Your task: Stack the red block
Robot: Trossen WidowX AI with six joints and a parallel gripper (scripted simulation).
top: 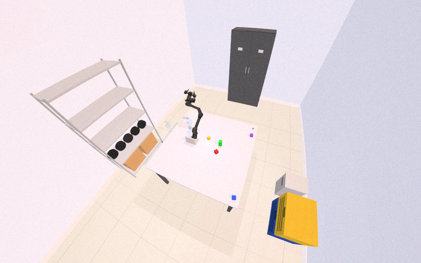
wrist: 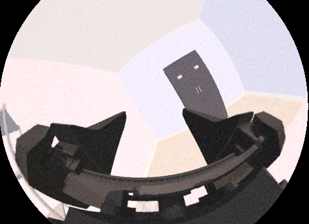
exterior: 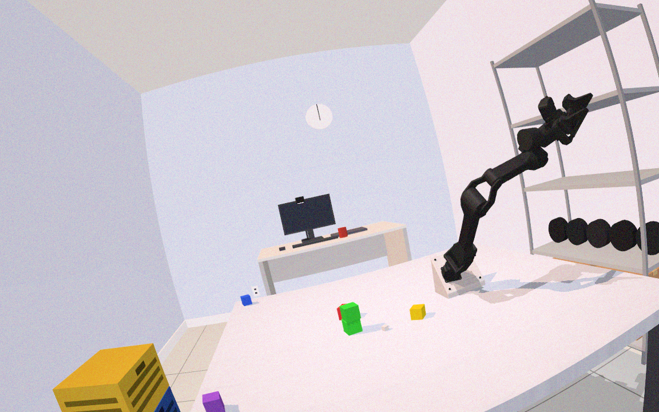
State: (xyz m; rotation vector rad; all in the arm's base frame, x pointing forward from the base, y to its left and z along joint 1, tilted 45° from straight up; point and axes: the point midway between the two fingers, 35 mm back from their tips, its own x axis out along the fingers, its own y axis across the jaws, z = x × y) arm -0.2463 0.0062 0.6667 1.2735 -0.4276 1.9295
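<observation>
Now: the red block 680 mm ahead of my gripper tip, 550 mm to the right of it and 500 mm below it. From my gripper tip the other things lie so: yellow block (470 mm ahead, 380 mm to the right, 500 mm below); purple block (1040 mm ahead, 50 mm to the right, 500 mm below); tiny white piece (580 mm ahead, 350 mm to the right, 520 mm below).
</observation>
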